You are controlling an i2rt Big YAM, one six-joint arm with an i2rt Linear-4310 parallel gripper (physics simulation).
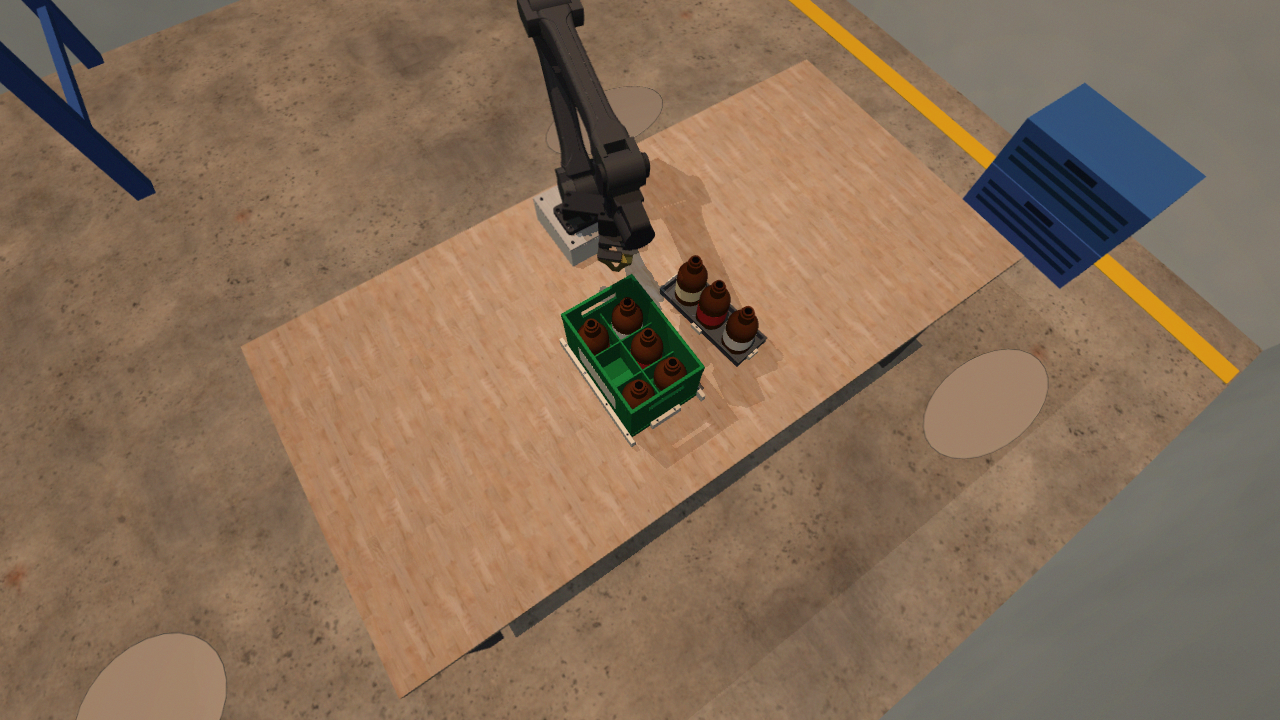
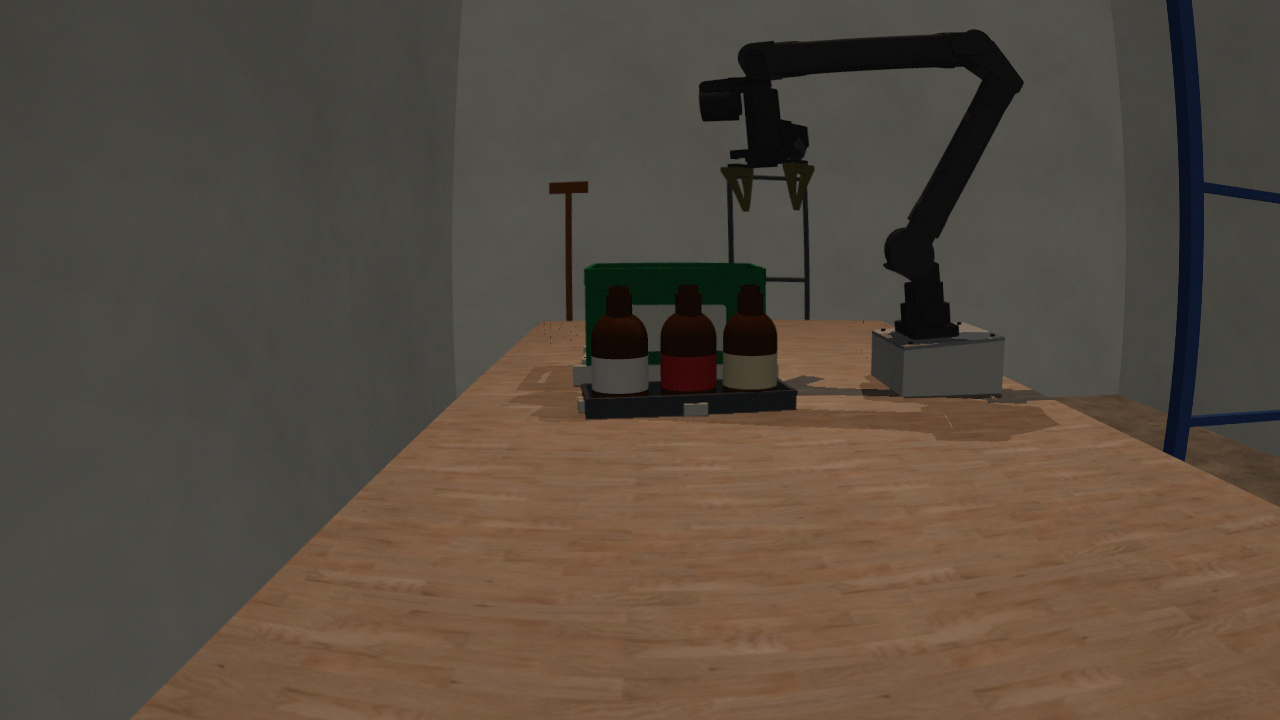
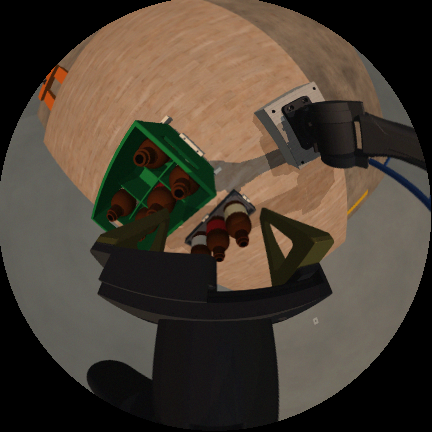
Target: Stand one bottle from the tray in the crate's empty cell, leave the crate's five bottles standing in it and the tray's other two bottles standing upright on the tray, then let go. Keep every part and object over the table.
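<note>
A green crate stands on the table with brown bottles upright in its cells. Its empty cell is in the middle of the long side away from the tray. A dark tray beside the crate holds three upright brown bottles: one with a cream label, one with a red label in the middle, one with a white label. My gripper is open and empty, high above the table.
The arm's pale base block stands at the table's edge near the crate. Pale strips lie along the crate's foot. A blue cabinet stands beyond the table's far corner.
</note>
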